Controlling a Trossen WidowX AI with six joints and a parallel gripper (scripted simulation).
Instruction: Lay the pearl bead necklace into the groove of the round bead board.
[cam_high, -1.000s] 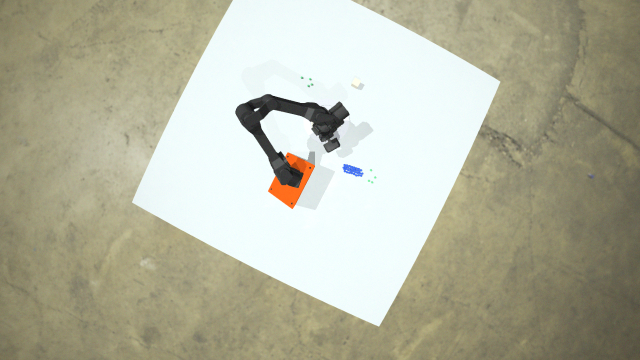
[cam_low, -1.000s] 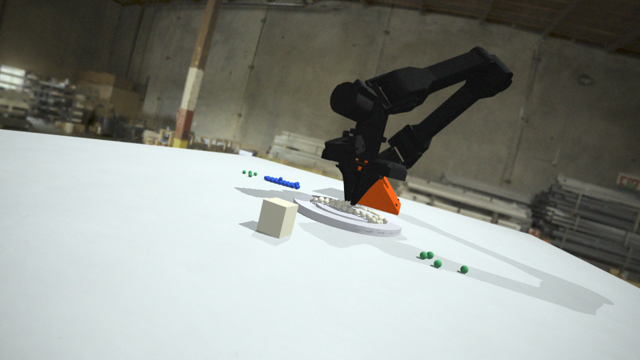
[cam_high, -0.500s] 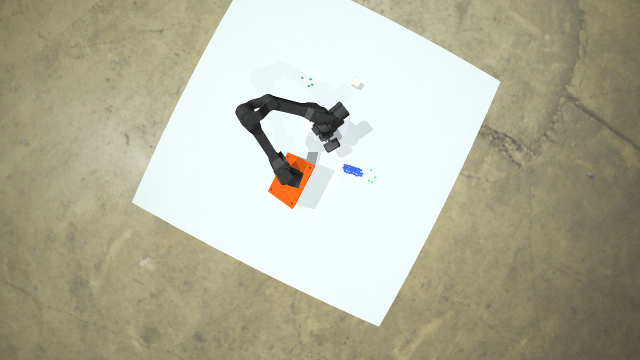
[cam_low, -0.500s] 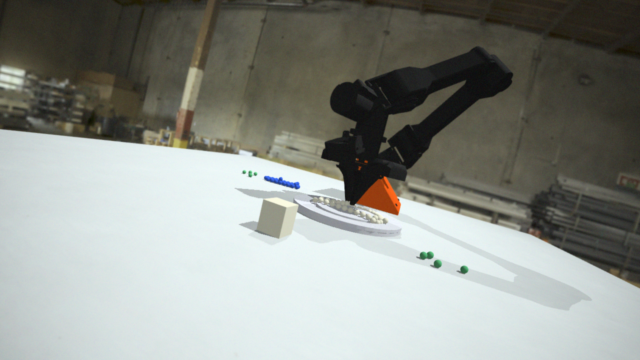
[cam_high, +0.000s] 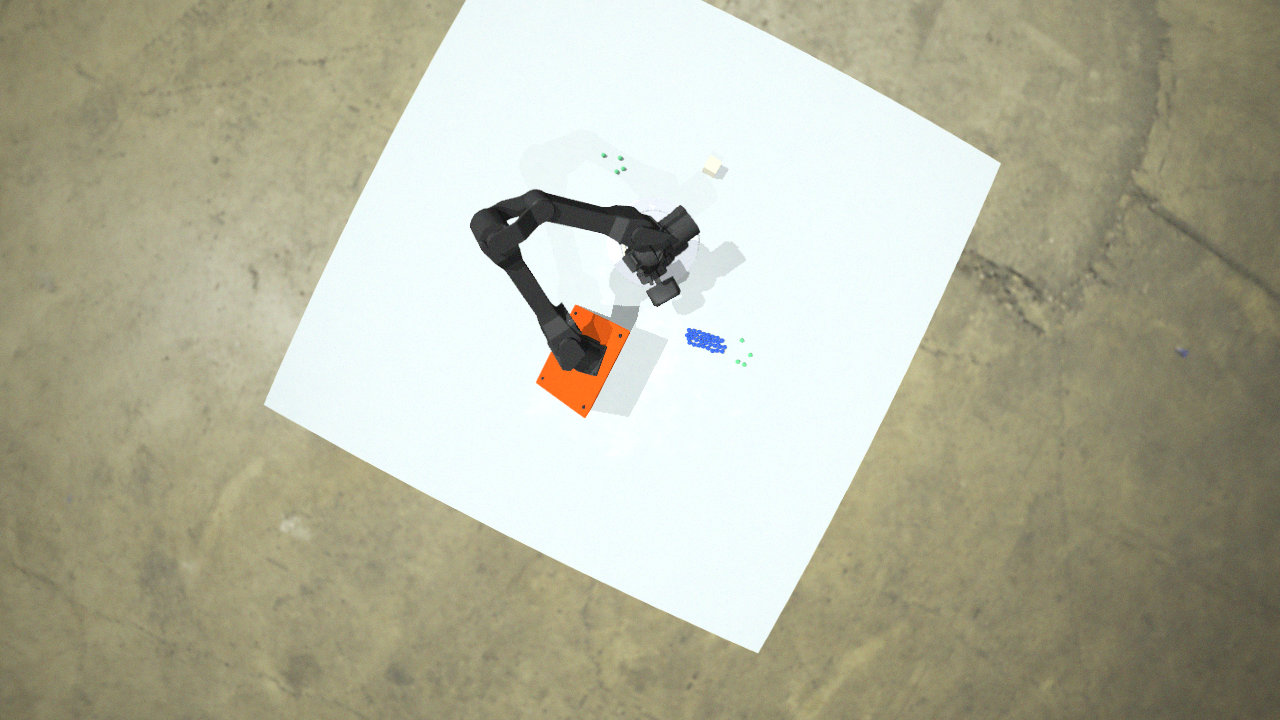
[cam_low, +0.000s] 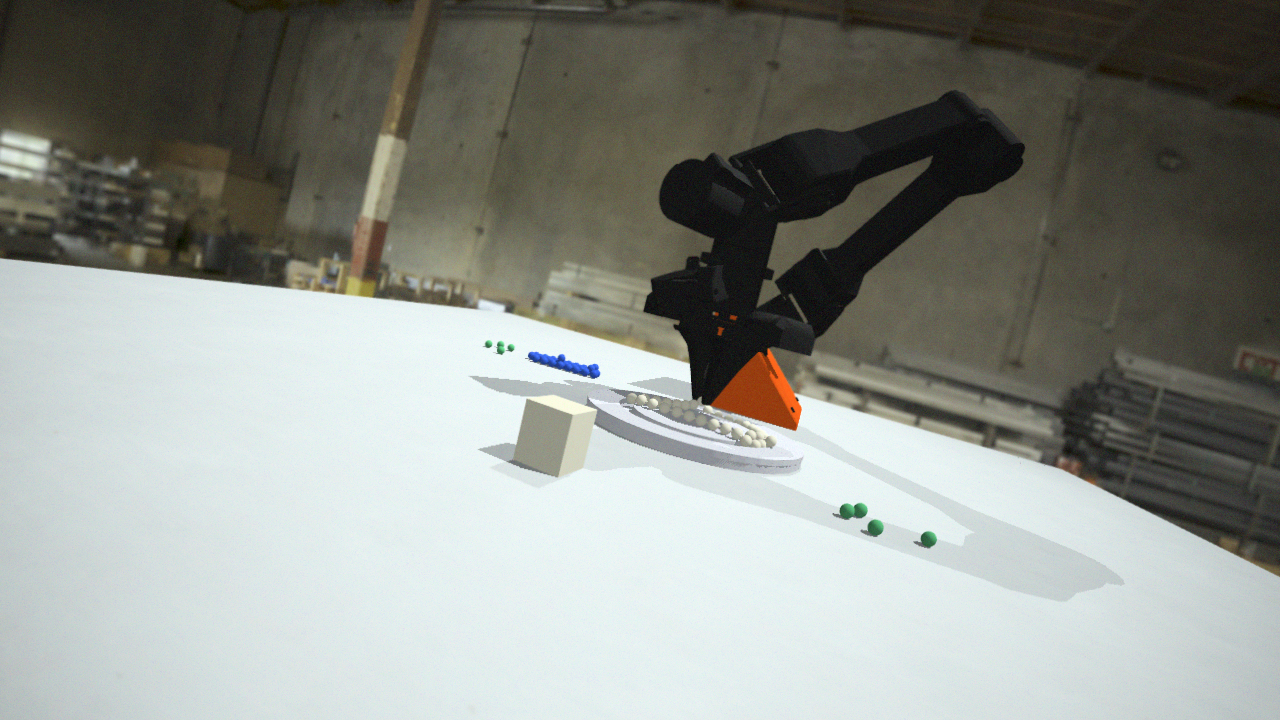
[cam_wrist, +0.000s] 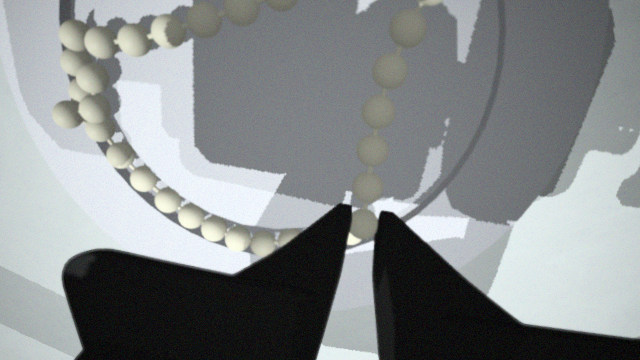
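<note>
Right now the round bead board is 60 mm ahead of my gripper tip and 10 mm below it. Also, from my gripper tip: cream cube (260 mm ahead, 60 mm to the right).
</note>
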